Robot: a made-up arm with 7 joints. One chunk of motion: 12 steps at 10 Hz.
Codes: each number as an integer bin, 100 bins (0 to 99) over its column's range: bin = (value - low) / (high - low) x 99, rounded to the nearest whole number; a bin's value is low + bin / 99 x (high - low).
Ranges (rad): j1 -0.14..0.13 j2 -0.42..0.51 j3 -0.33..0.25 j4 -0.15..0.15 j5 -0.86..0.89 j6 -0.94..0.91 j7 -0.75..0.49
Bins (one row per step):
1: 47 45 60 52 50 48 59
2: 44 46 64 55 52 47 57
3: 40 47 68 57 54 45 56
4: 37 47 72 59 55 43 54
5: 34 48 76 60 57 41 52
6: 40 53 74 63 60 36 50
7: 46 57 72 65 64 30 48
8: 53 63 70 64 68 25 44
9: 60 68 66 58 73 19 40
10: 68 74 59 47 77 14 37
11: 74 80 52 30 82 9 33
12: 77 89 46 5 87 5 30
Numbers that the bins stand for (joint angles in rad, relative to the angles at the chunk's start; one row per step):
1: -0.0118 0.0027 0.0215 0.0076 0.0238 -0.0430 -0.0110
2: -0.0200 0.0121 0.0449 0.0167 0.0592 -0.0617 -0.0361
3: -0.0309 0.0215 0.0684 0.0227 0.0945 -0.0991 -0.0486
4: -0.0391 0.0215 0.0918 0.0288 0.1122 -0.1365 -0.0736
5: -0.0473 0.0309 0.1153 0.0318 0.1476 -0.1738 -0.0987
6: -0.0309 0.0779 0.1035 0.0409 0.2006 -0.2673 -0.1237
7: -0.0145 0.1155 0.0918 0.0470 0.2713 -0.3794 -0.1488
8: 0.0045 0.1718 0.0801 0.0439 0.3420 -0.4728 -0.1989
9: 0.0236 0.2188 0.0567 0.0258 0.4304 -0.5849 -0.2490
10: 0.0455 0.2752 0.0157 -0.0076 0.5011 -0.6784 -0.2866
11: 0.0618 0.3315 -0.0254 -0.0591 0.5895 -0.7718 -0.3367
12: 0.0700 0.4161 -0.0605 -0.1348 0.6779 -0.8466 -0.3742

